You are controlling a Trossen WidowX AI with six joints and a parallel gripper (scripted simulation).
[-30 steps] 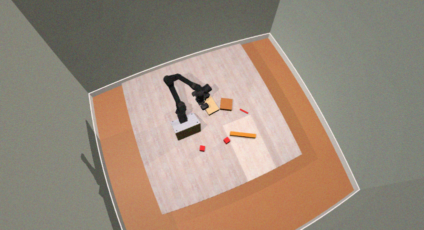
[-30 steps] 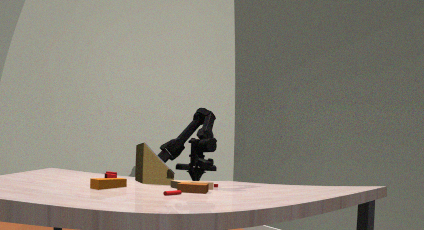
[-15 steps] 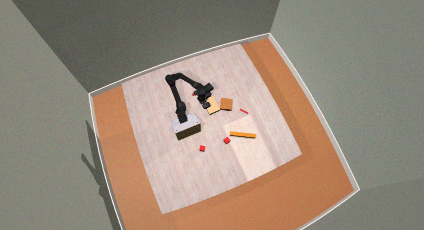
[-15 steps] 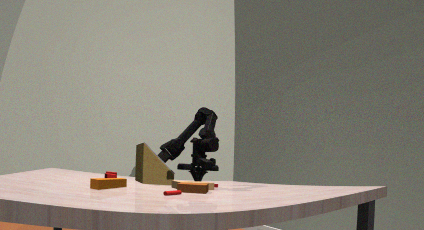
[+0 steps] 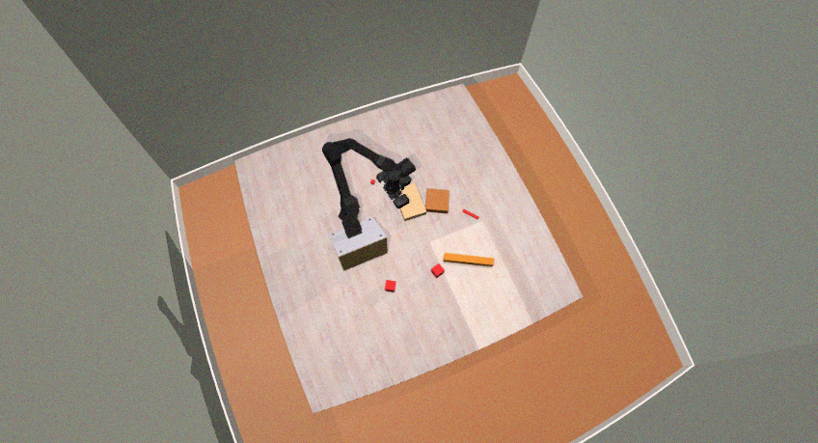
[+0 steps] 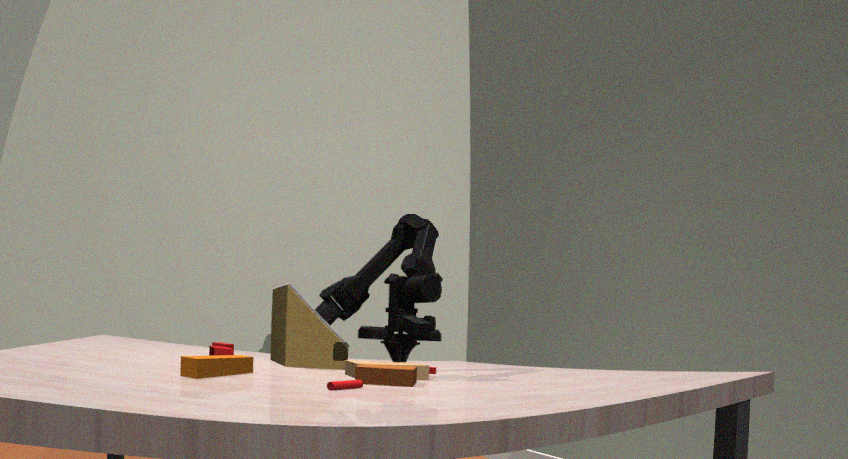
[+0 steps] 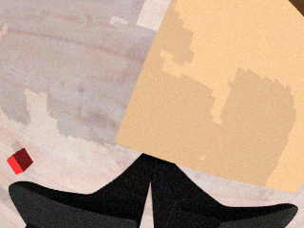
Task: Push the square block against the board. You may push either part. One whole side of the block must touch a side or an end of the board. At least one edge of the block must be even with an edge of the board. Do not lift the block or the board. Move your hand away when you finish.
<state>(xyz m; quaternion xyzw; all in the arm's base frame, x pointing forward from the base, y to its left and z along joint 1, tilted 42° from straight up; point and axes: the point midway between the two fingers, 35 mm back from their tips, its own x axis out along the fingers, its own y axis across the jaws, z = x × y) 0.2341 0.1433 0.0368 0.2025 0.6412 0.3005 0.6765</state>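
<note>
My gripper tip is now 60 mm to the left of the tan board, 60 mm short of it and 10 mm below it. From my gripper tip the other things lie so: red peg 290 mm ahead, 220 mm to the right; then orange-brown square block 180 mm ahead, 100 mm to the right, 10 mm above; then small red cube 110 mm to the left, 50 mm behind.
</note>
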